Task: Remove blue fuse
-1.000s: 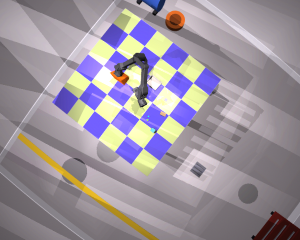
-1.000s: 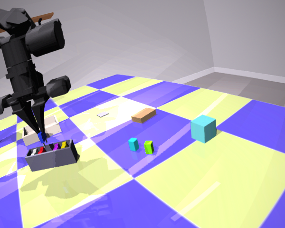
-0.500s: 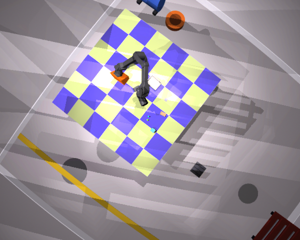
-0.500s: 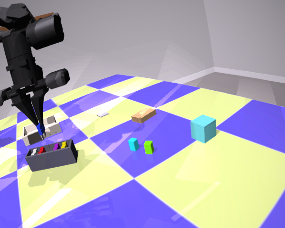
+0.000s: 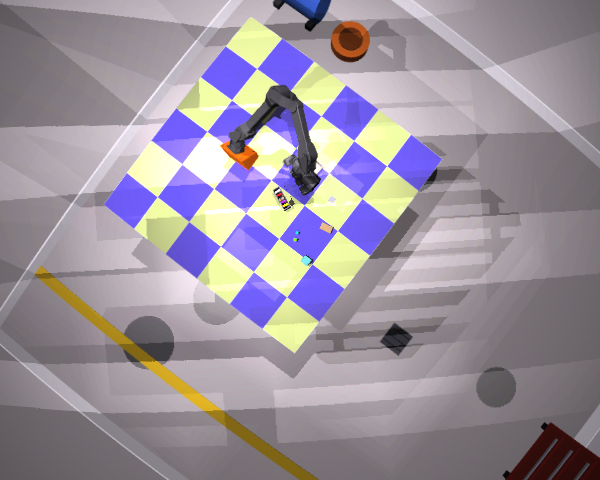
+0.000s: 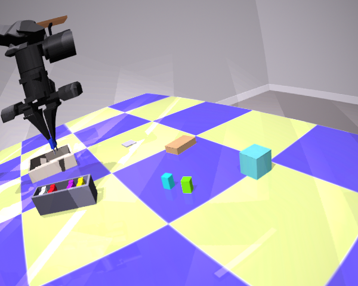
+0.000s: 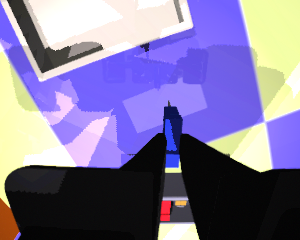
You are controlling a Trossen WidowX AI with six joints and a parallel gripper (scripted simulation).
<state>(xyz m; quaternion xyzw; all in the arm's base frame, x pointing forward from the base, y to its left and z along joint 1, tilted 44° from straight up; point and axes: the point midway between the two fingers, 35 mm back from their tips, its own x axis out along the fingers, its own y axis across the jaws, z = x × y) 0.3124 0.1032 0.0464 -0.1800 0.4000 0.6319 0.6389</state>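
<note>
The pale tray lies 100 mm to the left of my gripper tip, 90 mm below it and 30 mm behind it. The rest, counted from my gripper tip: white fuse 110 mm to the right, 70 mm below, 50 mm behind; blue fuse 10 mm below; red fuse 110 mm to the right, 70 mm below, 30 mm behind.
</note>
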